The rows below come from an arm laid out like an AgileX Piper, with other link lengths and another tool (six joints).
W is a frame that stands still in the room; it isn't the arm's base.
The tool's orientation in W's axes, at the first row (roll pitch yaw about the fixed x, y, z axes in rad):
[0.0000 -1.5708 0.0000]
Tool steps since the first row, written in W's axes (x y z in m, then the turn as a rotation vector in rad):
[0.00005 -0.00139 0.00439 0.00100 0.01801 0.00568]
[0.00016 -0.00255 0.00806 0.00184 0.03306 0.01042]
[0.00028 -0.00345 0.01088 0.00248 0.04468 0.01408]
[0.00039 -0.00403 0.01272 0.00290 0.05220 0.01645]
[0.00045 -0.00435 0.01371 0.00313 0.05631 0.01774]
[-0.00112 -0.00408 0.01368 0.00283 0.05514 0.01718]
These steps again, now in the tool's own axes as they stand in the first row. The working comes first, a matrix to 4 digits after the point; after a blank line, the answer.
The tool's axes in the first row as the columns of a matrix, in W's axes (used below as rounded here):
[0.0000 0.0000 -1.0000]
[0.0000 1.0000 0.0000]
[1.0000 0.0000 0.0000]

[0.00439 -0.00139 -0.00005 0.00568 0.01801 -0.00100]
[0.00806 -0.00255 -0.00016 0.01042 0.03306 -0.00184]
[0.01088 -0.00345 -0.00028 0.01408 0.04468 -0.00248]
[0.01272 -0.00403 -0.00039 0.01645 0.05220 -0.00290]
[0.01371 -0.00435 -0.00045 0.01774 0.05631 -0.00313]
[0.01368 -0.00408 0.00112 0.01718 0.05514 -0.00283]

